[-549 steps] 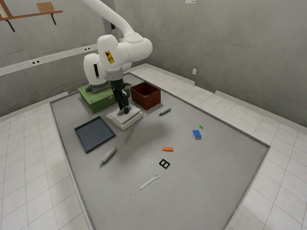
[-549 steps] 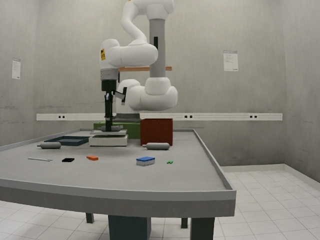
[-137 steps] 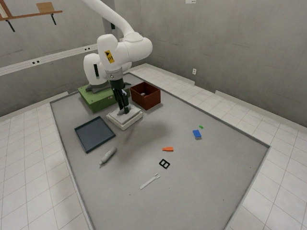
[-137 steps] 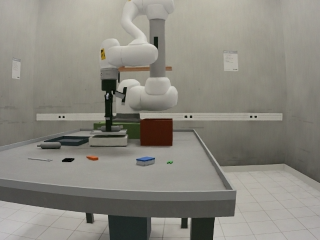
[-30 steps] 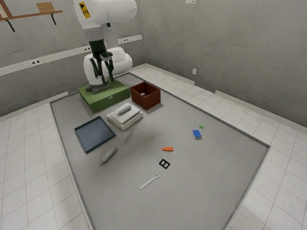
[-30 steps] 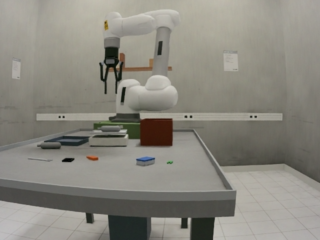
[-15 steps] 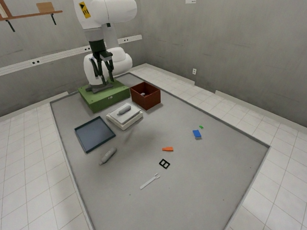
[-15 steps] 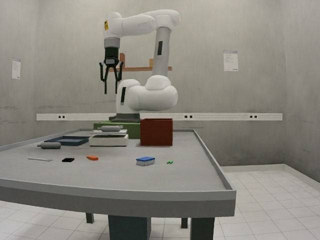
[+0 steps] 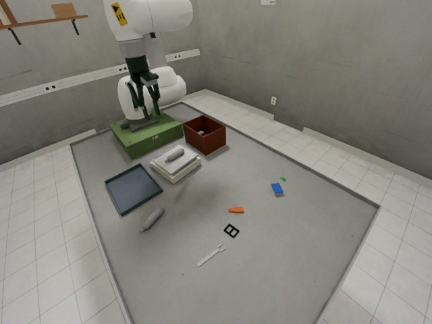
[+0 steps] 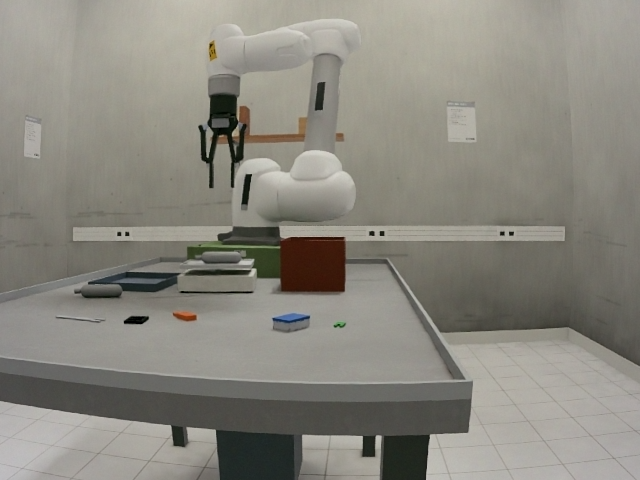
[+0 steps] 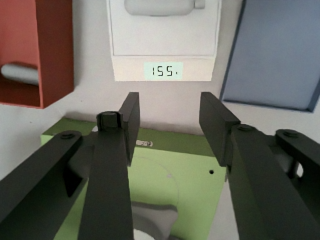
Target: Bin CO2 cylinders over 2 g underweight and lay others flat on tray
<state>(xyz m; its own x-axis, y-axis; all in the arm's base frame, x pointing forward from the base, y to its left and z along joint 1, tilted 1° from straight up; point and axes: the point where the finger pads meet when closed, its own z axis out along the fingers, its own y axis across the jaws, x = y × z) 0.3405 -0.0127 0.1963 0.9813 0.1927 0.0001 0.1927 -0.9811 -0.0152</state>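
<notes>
My gripper is now 23 cm above the scale plate, 10 cm short of it and 2 cm to the right of it. From my hand the other things lie so: grey CO2 cylinder: 27 cm below, 21 cm to the left, 6 cm behind; white scale: 25 cm below, 9 cm ahead, 2 cm to the left; red-brown scrap bin: 25 cm to the left, 25 cm below, 2 cm ahead.
</notes>
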